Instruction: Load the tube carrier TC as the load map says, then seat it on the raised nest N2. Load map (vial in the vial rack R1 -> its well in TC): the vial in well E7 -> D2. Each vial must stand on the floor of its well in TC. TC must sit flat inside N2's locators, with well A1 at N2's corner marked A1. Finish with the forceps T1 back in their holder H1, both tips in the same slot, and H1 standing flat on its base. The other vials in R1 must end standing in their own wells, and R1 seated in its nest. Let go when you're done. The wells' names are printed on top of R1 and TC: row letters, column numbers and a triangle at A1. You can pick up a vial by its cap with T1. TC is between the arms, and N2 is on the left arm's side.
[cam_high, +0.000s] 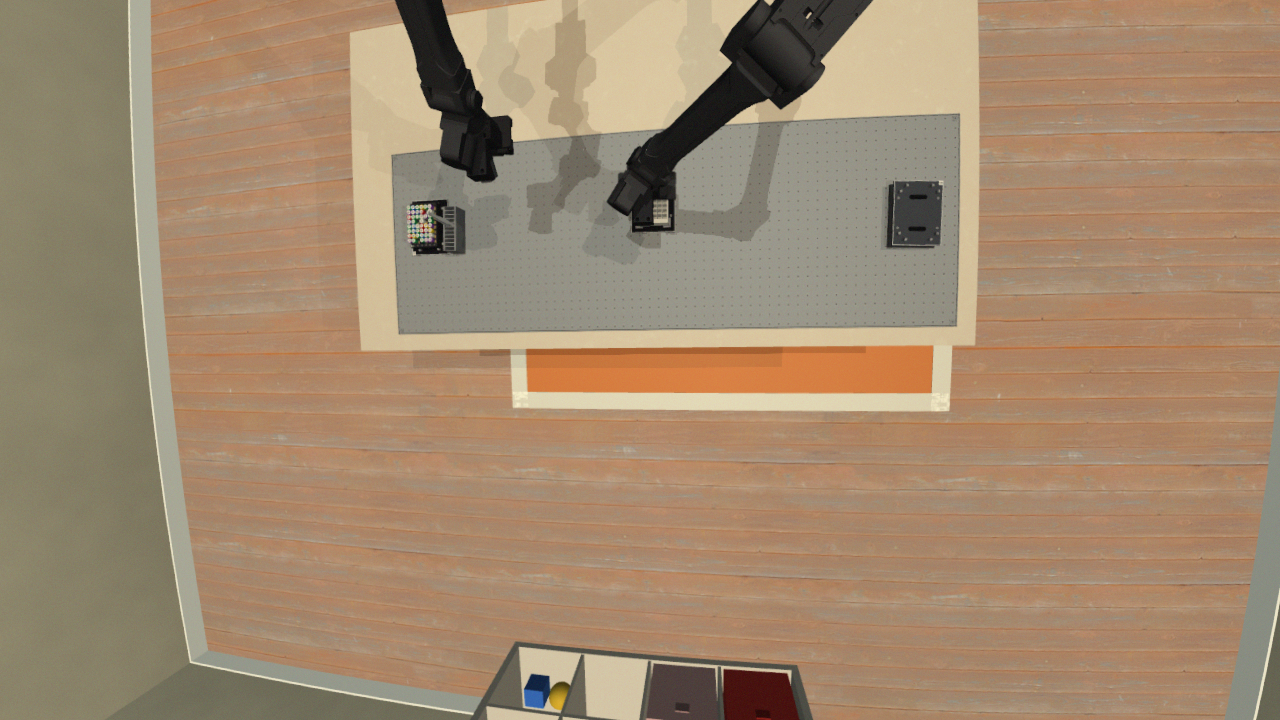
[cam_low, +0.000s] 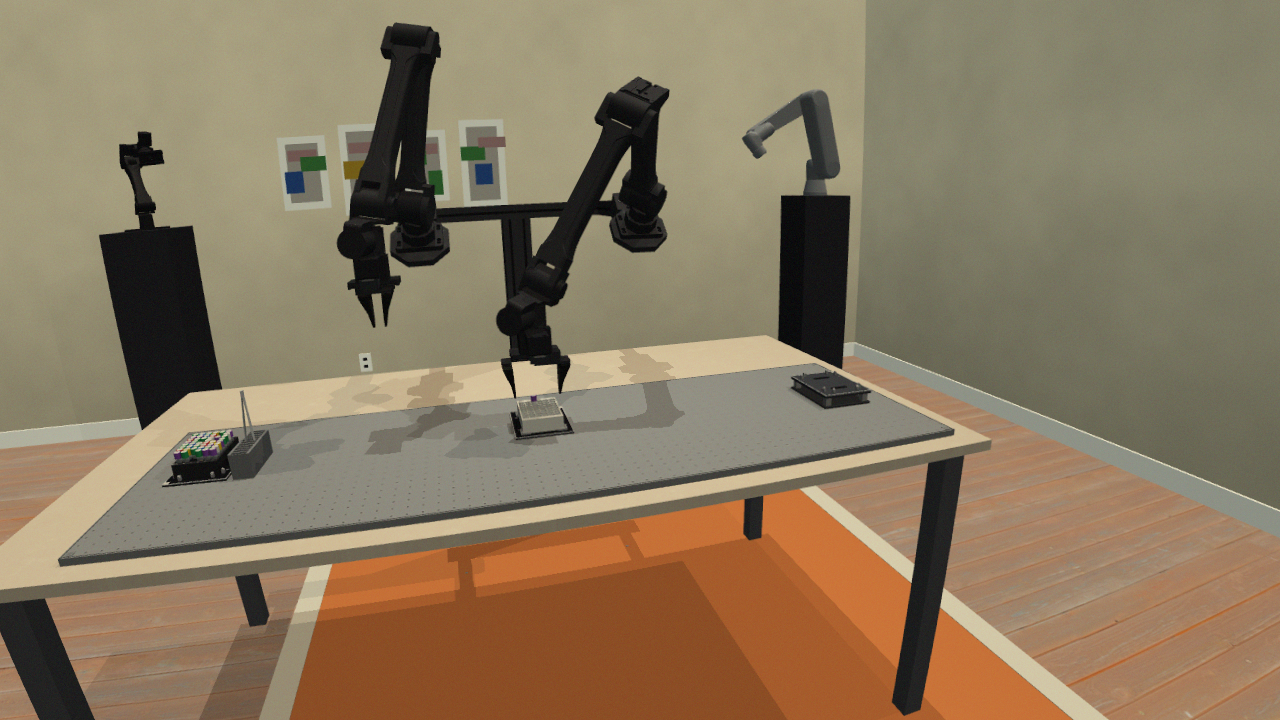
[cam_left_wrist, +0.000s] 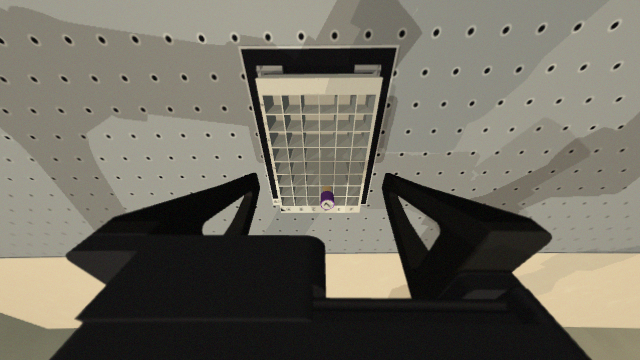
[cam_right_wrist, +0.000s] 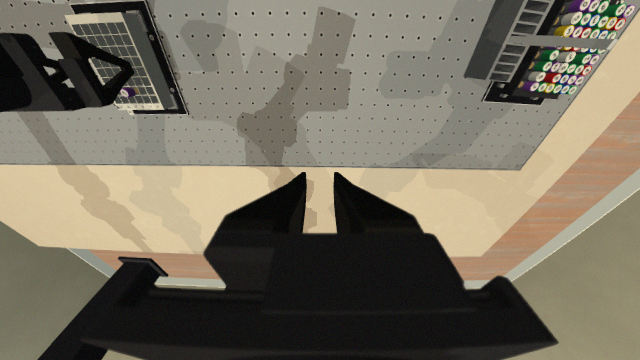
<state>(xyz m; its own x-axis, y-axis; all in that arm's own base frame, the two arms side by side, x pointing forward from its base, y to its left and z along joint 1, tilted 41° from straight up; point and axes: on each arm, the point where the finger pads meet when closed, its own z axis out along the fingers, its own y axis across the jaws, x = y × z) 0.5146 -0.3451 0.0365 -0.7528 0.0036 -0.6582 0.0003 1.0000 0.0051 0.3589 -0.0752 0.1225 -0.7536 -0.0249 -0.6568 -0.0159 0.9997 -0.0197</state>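
Now: the white tube carrier TC 50 mm below my left hand. Round my left hand: grey holder H1 (580 mm to the right, 60 mm below, 60 mm ahead); then black raised nest N2 (680 mm to the left, 50 mm ahead, 40 mm below).
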